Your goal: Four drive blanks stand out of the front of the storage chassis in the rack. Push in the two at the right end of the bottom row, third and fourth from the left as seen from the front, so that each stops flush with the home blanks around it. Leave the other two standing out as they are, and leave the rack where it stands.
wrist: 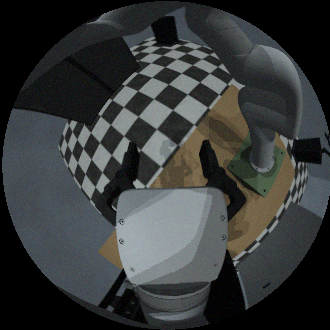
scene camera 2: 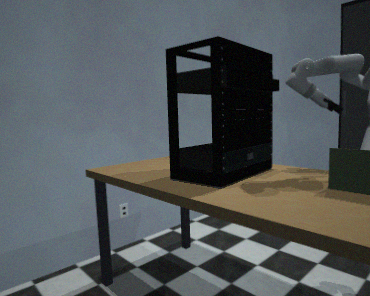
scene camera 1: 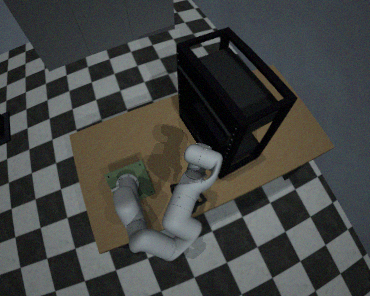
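Seen in the pictures: gripper, between the fingertips: (wrist: 168,146) (scene camera 2: 337,110); arm's base, origin of its link: (wrist: 261,158) (scene camera 2: 369,166) (scene camera 1: 127,183).
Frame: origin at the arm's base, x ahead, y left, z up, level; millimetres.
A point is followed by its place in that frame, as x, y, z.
The black rack (scene camera 1: 266,70) {752, 22, 523} (scene camera 2: 172,115) {729, 347, 218} stands on the table. Its storage chassis and drive blanks are too dark to tell apart. A small dark block (scene camera 2: 275,85) {440, -94, 352} sticks out beyond the rack's right edge, high up in scene camera 2; I cannot tell which part it is. My gripper (scene camera 2: 334,106) {206, -291, 221} (wrist: 168,146) {206, -291, 221} is open and empty, apart from the rack on its robot side, and points away from it. In scene camera 1 my arm covers most of the gripper. In the wrist view dark rack parts show at the bottom, behind the gripper body.
The arm's base stands on a green block (scene camera 1: 148,187) {99, -51, -50} (scene camera 2: 347,170) {59, 68, -9} (wrist: 245,177) {111, -17, -15} on the wooden table (scene camera 1: 95,150) {-134, 336, -92} (scene camera 2: 300,225) {60, 502, -92} (wrist: 227,107) {-125, -232, -92}. The bent wrist (scene camera 1: 202,156) {333, -194, 468} (scene camera 2: 300,75) {325, -122, 391} is close to the rack's front side. A grey cabinet (scene camera 1: 100,30) stands beyond the table.
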